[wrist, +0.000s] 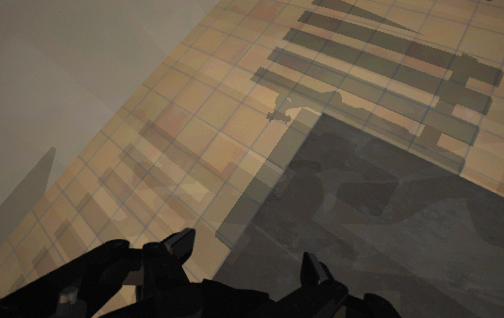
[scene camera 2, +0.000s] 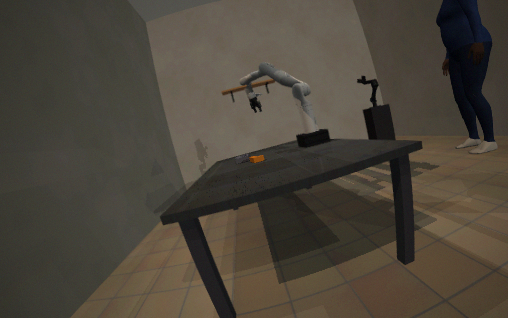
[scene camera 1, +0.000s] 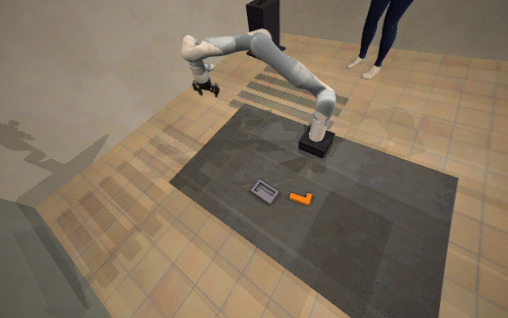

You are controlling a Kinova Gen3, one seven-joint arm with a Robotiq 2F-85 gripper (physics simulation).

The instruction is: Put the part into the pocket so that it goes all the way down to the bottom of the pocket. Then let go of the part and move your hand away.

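Where they show: gripper, fingertip midpoint: point(wrist: 246, 252) point(scene camera 2: 258, 112) point(scene camera 1: 209, 95); arm's base, link origin: point(scene camera 2: 311, 132) point(scene camera 1: 316, 136).
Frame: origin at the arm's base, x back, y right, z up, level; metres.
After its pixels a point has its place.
Note:
The part, an orange L-shaped block point(scene camera 1: 300, 199) @(y -0.181, x -0.392, z -0.049 m) point(scene camera 2: 257, 159) @(y -0.223, x -0.364, z -0.063 m), lies flat on the dark table. The pocket is a recess in a small grey-purple block point(scene camera 1: 259, 196) @(y -0.001, x -0.535, z -0.045 m) point(scene camera 2: 242, 159) @(y -0.068, x -0.480, z -0.059 m), which lies on the table a short way to the left of the part in scene camera 1. The two are apart. My gripper point(scene camera 1: 206, 92) @(y 0.566, x -0.348, z 0.274 m) point(scene camera 2: 257, 110) @(y 0.566, x -0.348, z 0.274 m) point(wrist: 246, 252) @(y 0.566, x -0.348, z 0.274 m) is open and empty. It hangs high, far from both, towards the upper left in scene camera 1. The part and the pocket do not show in the wrist view.
The dark table point(scene camera 1: 360, 210) @(y -0.438, x -0.220, z -0.079 m) point(scene camera 2: 300, 172) @(y -0.703, x -0.172, z -0.079 m) point(wrist: 400, 225) @(y 0.375, x -0.125, z -0.079 m) carries the arm's black base point(scene camera 1: 316, 142) @(y -0.032, x -0.043, z 0.001 m) point(scene camera 2: 313, 138) @(y -0.098, x -0.012, z -0.036 m) at its back edge. Behind it are a black pedestal point(scene camera 1: 263, 25) point(scene camera 2: 379, 122) and a standing person point(scene camera 1: 382, 30) point(scene camera 2: 466, 75). An orange-brown rail point(scene camera 2: 230, 91) is on the wall.

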